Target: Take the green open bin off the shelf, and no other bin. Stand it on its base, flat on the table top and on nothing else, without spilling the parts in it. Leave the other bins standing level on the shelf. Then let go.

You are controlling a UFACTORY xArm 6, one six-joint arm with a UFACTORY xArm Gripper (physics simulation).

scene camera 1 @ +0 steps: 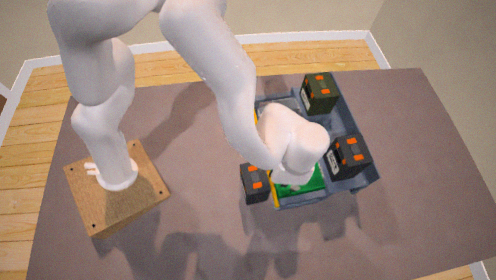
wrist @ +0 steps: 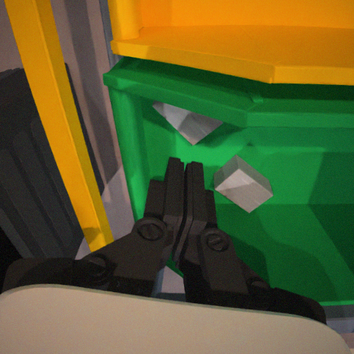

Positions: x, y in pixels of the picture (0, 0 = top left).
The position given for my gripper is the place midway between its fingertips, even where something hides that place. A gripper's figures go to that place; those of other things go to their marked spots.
Labels:
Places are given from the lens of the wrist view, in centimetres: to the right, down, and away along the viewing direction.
my gripper [wrist: 178, 181]: 0, 0, 14
green open bin [wrist: 289, 133]: 6, -2, 15
dark case [wrist: 46, 225]: -6, 2, 12
yellow bin [wrist: 302, 49]: 4, -4, 7
The marked spots on the dark case and the yellow bin are 12 cm apart.

